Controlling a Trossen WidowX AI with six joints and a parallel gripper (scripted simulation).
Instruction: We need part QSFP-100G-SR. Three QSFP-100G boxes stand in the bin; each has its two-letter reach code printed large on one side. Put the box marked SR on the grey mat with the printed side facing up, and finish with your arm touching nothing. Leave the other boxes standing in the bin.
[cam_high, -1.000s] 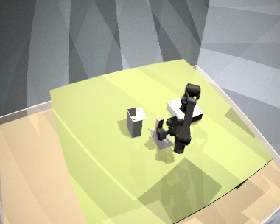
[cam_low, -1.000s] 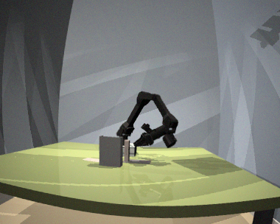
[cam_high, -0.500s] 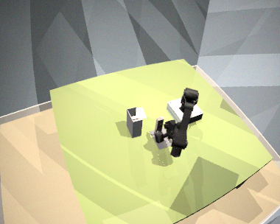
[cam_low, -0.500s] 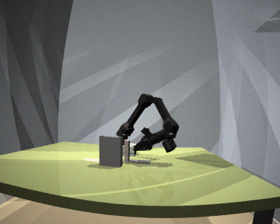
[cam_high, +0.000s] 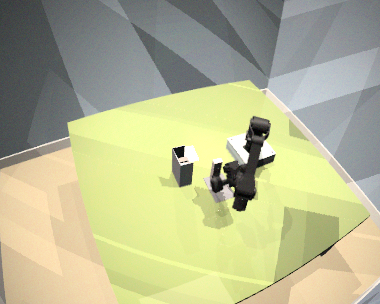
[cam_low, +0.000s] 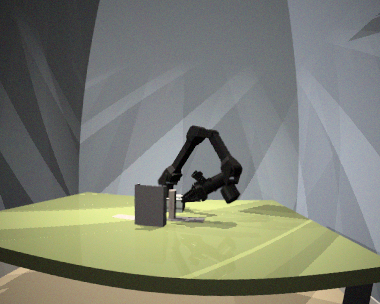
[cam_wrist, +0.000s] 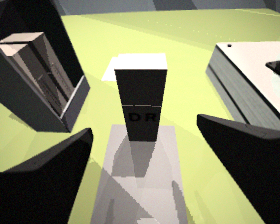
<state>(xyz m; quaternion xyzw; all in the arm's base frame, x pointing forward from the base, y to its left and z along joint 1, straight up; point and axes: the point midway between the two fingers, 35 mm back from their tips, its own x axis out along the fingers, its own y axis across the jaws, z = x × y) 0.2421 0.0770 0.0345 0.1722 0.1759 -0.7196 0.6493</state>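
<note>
The grey mat lies 80 mm below my gripper tip, 20 mm to the left of it and 10 mm ahead of it. Also, from my gripper tip: white card (230 mm to the right, 80 mm below, 10 mm ahead).
</note>
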